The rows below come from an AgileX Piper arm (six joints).
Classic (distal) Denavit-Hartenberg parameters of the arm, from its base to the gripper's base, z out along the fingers. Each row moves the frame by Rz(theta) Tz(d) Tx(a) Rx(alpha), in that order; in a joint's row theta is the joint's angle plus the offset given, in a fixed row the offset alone. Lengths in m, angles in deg.
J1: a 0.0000, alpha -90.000, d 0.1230, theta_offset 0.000
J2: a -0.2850, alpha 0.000, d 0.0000, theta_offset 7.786
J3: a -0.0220, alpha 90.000, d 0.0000, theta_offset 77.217
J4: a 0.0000, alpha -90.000, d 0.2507, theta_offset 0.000
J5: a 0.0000, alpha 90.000, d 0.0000, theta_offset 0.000
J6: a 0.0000, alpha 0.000, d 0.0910, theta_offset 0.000
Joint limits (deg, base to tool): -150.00..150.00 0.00..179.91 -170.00..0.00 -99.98..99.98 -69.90..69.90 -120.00..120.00
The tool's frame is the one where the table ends.
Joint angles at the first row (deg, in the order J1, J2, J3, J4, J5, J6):
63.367, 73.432, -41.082, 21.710, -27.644, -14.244
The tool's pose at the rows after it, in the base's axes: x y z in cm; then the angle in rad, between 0 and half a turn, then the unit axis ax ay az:
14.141, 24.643, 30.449, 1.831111, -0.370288, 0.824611, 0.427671
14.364, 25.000, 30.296, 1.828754, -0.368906, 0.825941, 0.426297
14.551, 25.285, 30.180, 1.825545, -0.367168, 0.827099, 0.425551
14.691, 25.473, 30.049, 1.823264, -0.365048, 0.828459, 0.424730
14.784, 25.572, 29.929, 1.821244, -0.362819, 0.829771, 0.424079
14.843, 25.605, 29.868, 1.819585, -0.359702, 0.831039, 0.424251
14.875, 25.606, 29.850, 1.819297, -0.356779, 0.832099, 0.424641
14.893, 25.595, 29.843, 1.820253, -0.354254, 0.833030, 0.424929
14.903, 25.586, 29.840, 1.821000, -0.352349, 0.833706, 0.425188
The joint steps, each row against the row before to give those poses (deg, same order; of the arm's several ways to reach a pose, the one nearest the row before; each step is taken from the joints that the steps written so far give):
-0.001, 1.231, -0.516, 0.040, -0.554, 0.064
0.000, 1.056, -0.509, 0.110, -0.612, -0.015
0.001, 0.856, -0.416, 0.130, -0.586, -0.020
0.000, 0.635, -0.213, 0.184, -0.526, -0.021
0.000, 0.412, -0.048, 0.199, -0.470, -0.022
0.001, 0.205, 0.003, 0.264, -0.353, 0.001
0.000, 0.066, -0.001, 0.267, -0.157, -0.001
-0.002, 0.008, 0.000, 0.245, -0.026, 0.004
0.005, 0.000, 0.001, 0.194, -0.017, -0.003

